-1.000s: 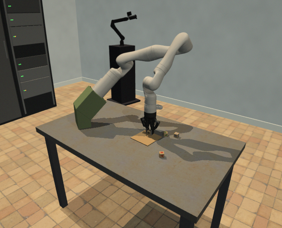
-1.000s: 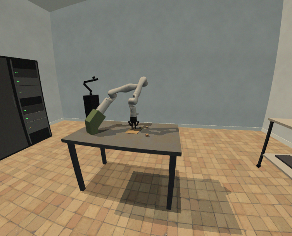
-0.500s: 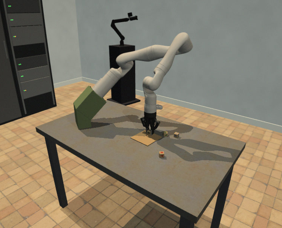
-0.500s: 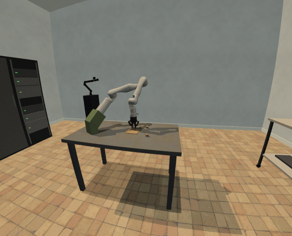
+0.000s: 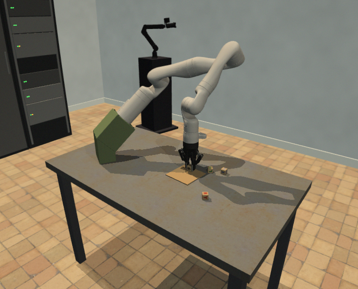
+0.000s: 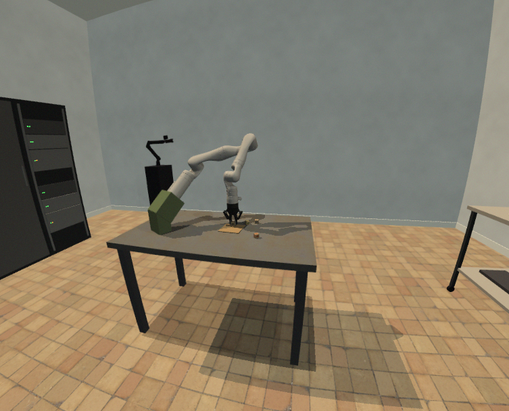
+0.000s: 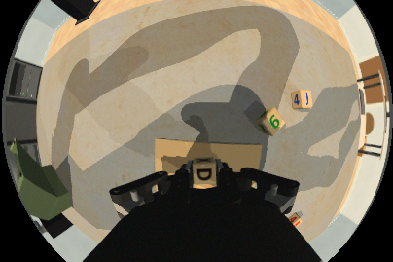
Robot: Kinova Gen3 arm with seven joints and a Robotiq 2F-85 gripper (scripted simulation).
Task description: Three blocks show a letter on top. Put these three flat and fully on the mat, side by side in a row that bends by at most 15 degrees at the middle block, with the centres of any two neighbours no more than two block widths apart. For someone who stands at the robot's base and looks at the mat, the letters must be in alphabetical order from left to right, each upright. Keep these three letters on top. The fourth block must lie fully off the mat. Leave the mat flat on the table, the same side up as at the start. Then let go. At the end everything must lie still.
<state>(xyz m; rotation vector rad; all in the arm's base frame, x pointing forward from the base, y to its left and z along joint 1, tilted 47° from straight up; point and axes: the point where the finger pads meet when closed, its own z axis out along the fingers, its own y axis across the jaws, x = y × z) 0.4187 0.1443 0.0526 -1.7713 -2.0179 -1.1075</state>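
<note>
My gripper is now 1 cm short of the tan mat, 4 cm to the left of it and 3 cm above it.
</note>
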